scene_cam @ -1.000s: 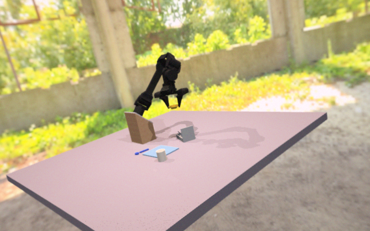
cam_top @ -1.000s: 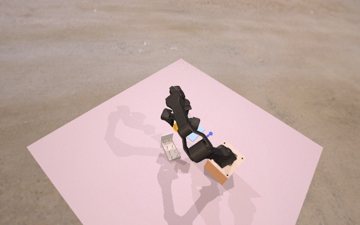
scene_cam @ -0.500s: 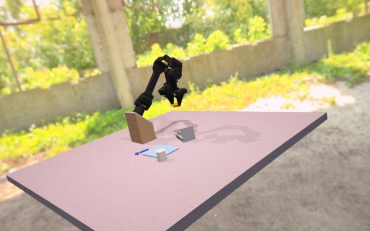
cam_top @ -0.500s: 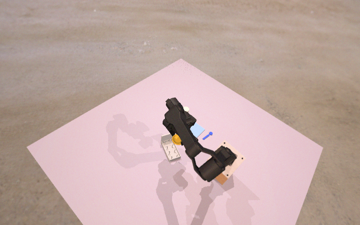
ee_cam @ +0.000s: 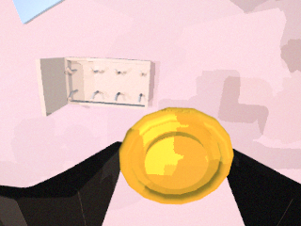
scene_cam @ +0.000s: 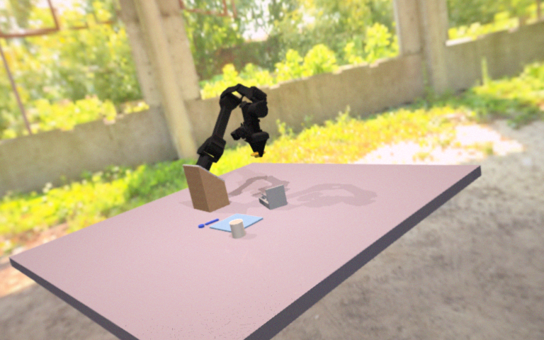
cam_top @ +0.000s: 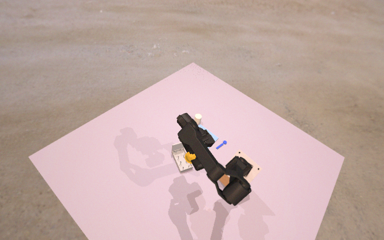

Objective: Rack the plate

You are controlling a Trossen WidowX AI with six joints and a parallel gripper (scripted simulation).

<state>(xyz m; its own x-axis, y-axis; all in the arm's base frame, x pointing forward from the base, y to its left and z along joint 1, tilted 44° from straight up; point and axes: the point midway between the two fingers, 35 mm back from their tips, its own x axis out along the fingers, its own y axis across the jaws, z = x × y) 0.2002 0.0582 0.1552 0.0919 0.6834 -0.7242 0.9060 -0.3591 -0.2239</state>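
The grey dish rack is 80 mm ahead of my gripper tip, 50 mm to the right of it and 160 mm below it. Also, from my gripper tip: yellow-orange plate (10 mm above); blue spoon (30 mm behind, 300 mm to the right, 180 mm below); light blue mat (90 mm ahead, 250 mm to the right, 180 mm below).
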